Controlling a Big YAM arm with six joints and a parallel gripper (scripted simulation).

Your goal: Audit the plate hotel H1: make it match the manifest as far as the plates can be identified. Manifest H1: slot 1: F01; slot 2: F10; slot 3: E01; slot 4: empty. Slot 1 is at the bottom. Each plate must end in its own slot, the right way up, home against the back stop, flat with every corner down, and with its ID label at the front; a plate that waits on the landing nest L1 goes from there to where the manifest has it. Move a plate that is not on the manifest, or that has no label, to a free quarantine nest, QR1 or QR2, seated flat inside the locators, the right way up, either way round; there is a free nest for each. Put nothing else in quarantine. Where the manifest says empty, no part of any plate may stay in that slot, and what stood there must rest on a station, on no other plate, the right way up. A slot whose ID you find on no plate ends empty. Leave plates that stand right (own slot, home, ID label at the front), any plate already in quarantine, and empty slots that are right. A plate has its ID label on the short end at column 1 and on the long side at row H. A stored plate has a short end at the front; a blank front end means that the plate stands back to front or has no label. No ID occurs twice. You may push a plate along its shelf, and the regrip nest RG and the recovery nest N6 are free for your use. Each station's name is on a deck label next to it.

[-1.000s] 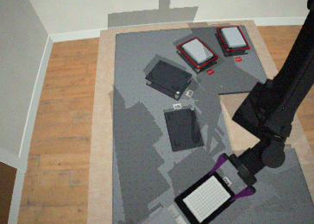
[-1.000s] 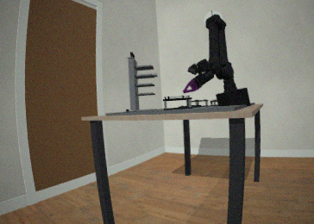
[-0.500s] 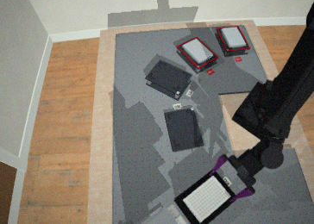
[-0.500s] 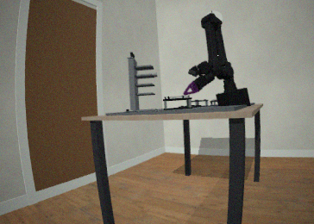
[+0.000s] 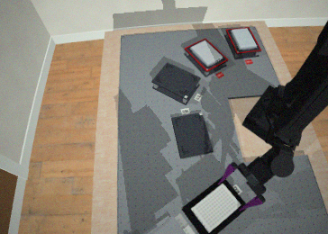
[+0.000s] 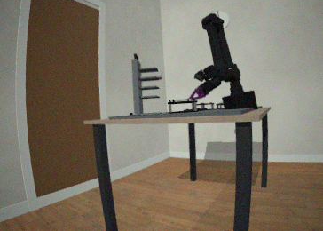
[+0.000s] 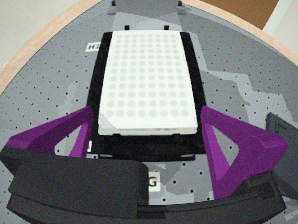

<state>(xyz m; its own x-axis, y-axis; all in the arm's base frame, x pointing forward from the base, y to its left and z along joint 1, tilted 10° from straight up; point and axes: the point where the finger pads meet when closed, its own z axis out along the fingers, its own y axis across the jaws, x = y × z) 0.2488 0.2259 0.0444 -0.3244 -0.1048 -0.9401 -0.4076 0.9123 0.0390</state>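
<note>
My gripper is now 50 mm short of the black nest, 20 mm to the right of it and 20 mm above it. From my hand the other things lie so: plate hotel (280 mm ahead, 130 mm to the left, 80 mm above); L1 label (410 mm to the right, 80 mm below, 10 mm behind); H1 deck label (160 mm to the left, 120 mm ahead, 80 mm below).
</note>
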